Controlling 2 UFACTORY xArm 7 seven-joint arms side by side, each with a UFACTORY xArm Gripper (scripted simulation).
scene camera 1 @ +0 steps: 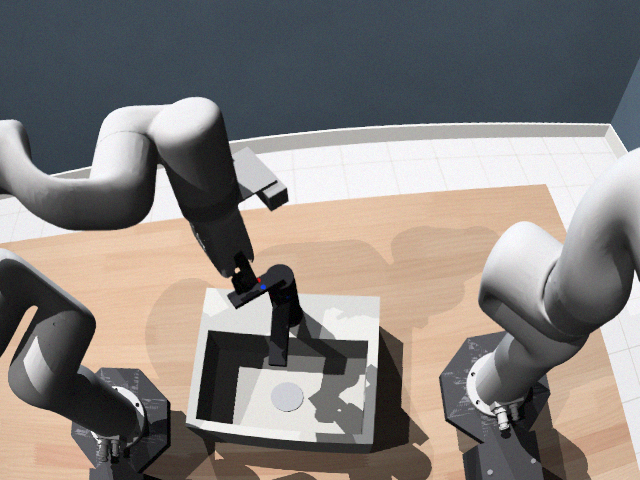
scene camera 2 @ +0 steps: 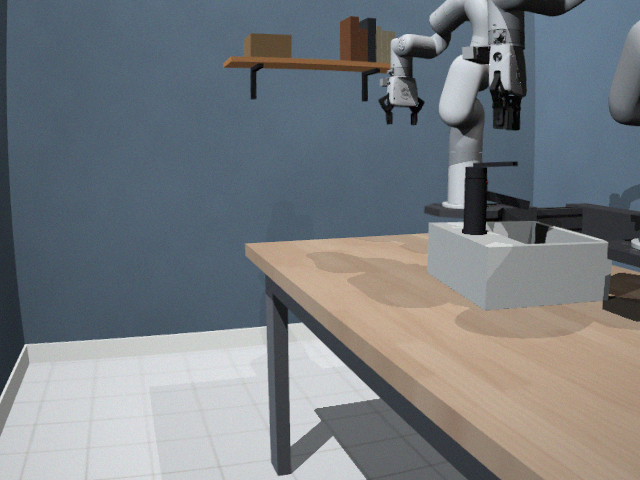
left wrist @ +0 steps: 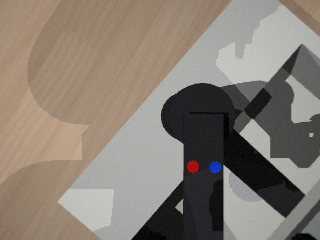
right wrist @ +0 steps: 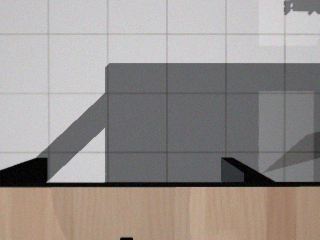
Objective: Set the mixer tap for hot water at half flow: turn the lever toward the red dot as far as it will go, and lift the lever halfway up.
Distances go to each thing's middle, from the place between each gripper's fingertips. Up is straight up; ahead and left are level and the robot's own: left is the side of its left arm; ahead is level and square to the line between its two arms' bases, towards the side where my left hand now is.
Now: left hand (scene camera 1: 234, 273) 2 cm short of the flat lever (scene camera 1: 269, 280), 2 cm to the left of it and 9 cm above it. Also, from my left hand: black mixer tap (scene camera 1: 283, 307): 2 cm ahead, 4 cm to the right, 13 cm below; then sink (scene camera 1: 321, 390): 8 cm behind, 4 cm to the right, 32 cm below.
Now: the black mixer tap 780 mm to the left of my right hand (scene camera 2: 401, 124), 190 mm ahead of it and 160 mm below it. Also, from my right hand: flat lever: 790 mm to the left, 190 mm ahead, 110 mm below; then sink: 780 mm to the left, 340 mm below, 90 mm ahead.
